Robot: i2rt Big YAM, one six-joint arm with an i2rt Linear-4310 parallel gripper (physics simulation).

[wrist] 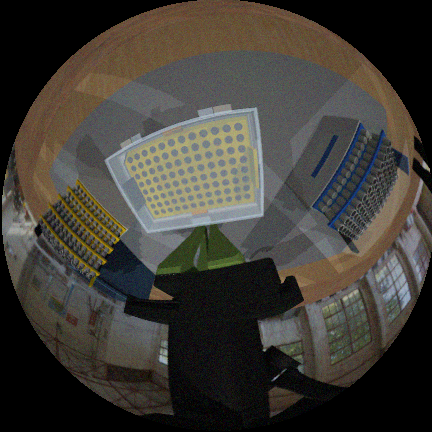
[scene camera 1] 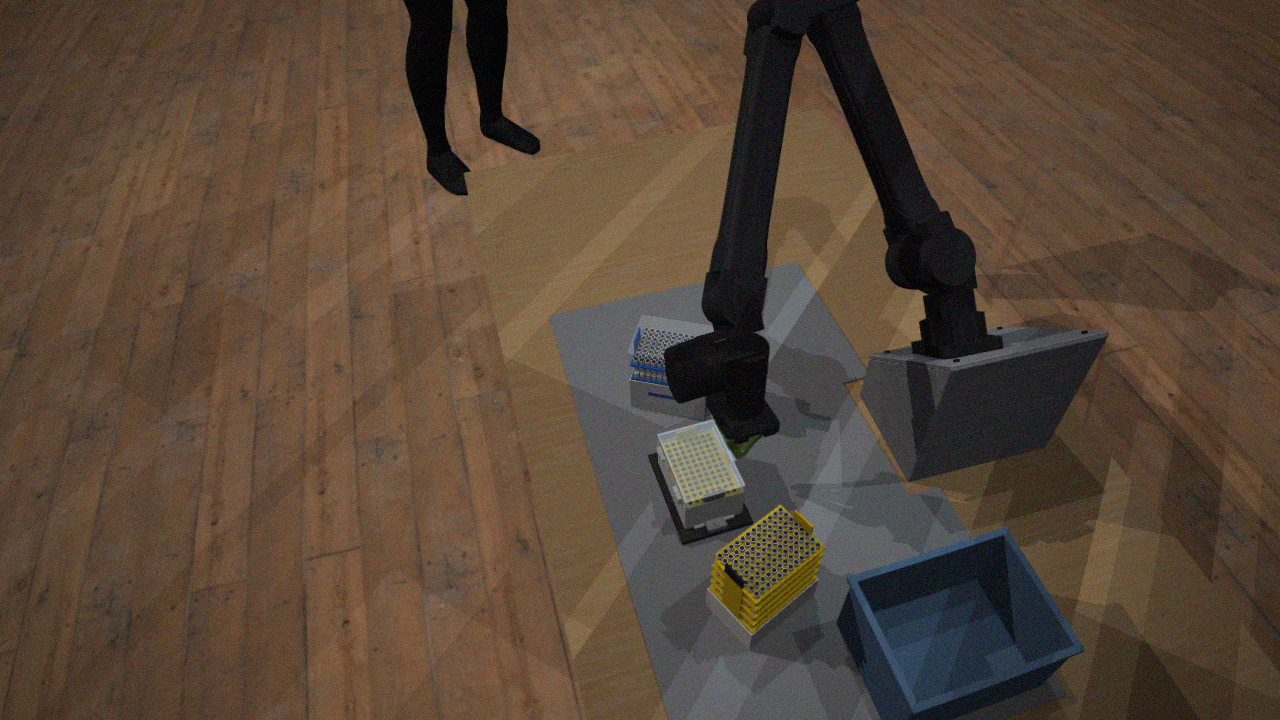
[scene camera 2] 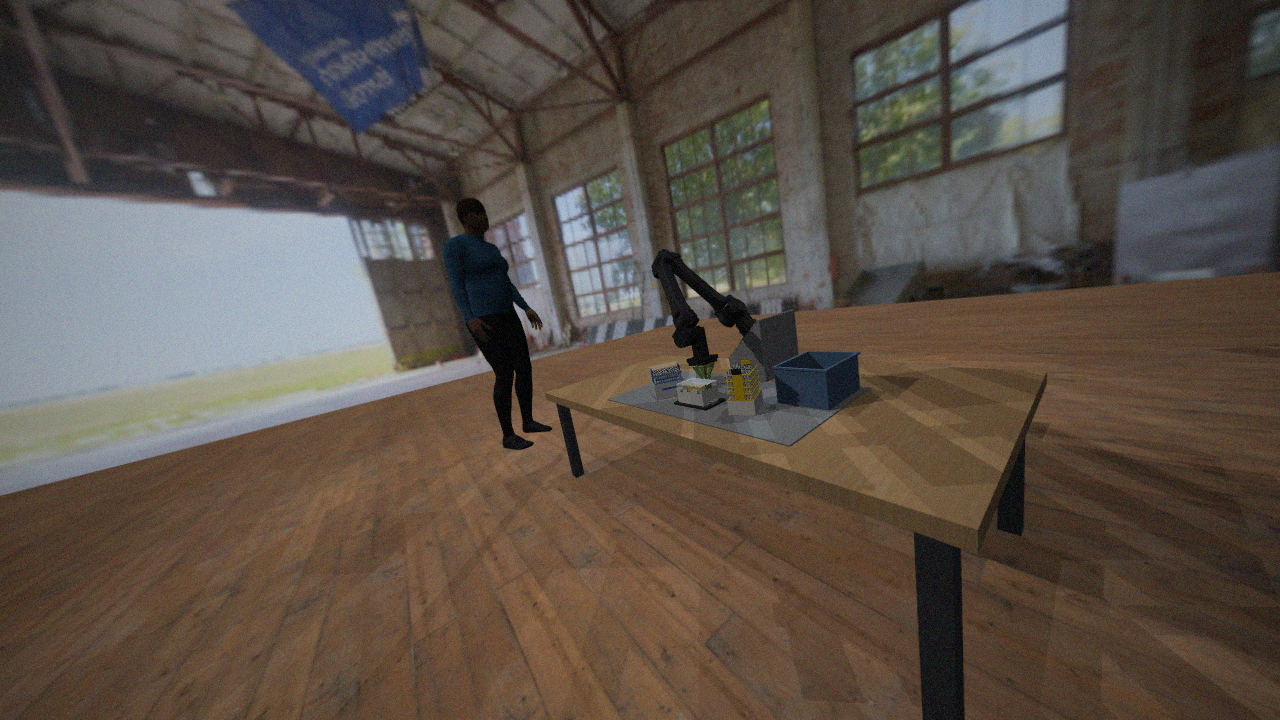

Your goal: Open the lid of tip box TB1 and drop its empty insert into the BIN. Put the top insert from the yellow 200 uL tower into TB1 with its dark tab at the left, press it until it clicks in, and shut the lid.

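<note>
A grey mat appears in the pictures together with the gripper, and the wrist view shows the gripper too.
</note>
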